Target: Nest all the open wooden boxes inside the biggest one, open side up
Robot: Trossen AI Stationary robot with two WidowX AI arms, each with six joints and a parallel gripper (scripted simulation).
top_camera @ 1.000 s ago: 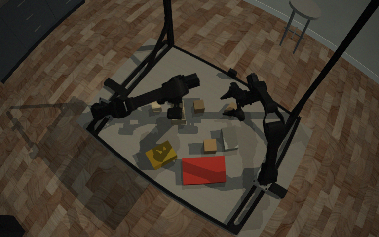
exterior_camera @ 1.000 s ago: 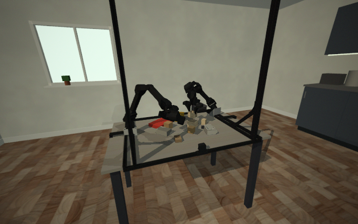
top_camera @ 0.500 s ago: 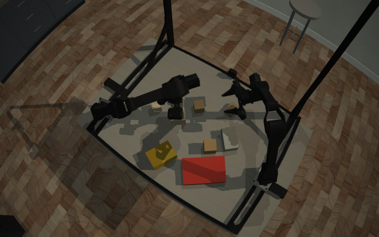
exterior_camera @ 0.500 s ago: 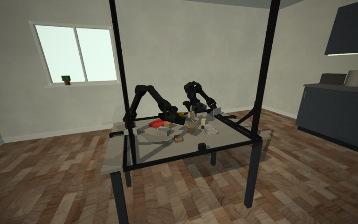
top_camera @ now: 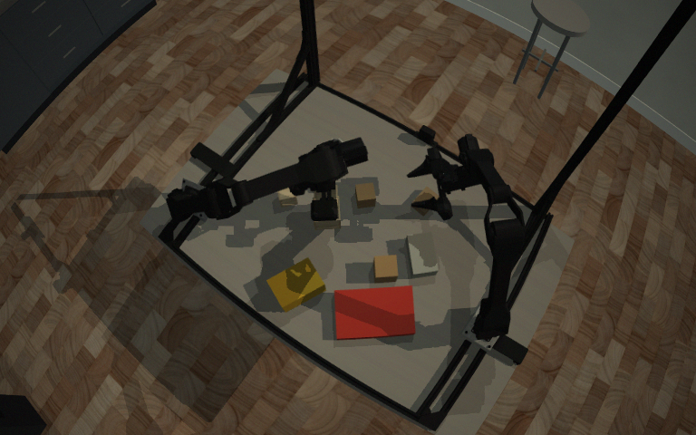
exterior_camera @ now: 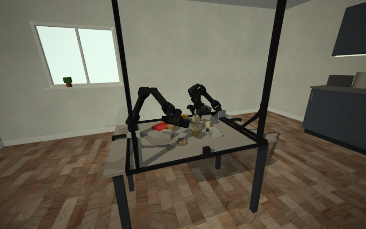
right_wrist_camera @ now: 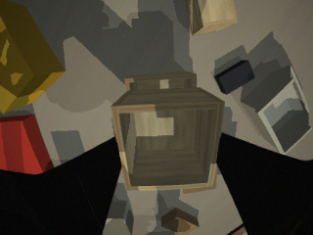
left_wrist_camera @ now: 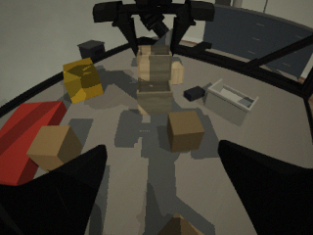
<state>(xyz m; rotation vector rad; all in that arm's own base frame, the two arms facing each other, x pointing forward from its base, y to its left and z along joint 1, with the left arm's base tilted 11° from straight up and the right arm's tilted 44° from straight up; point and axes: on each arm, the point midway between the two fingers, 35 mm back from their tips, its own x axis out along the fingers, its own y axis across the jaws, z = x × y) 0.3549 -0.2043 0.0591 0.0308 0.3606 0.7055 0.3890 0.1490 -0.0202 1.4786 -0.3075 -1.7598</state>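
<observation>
The dark block lies 80 mm behind my right hand, 70 mm to the right of it and 140 mm below it. Also, from my right hand: grey block 10 mm ahead, 280 mm to the left, 130 mm below; yellow block 220 mm ahead, 20 mm to the left, 120 mm below; white tray 170 mm behind, 70 mm to the right, 120 mm below.
</observation>
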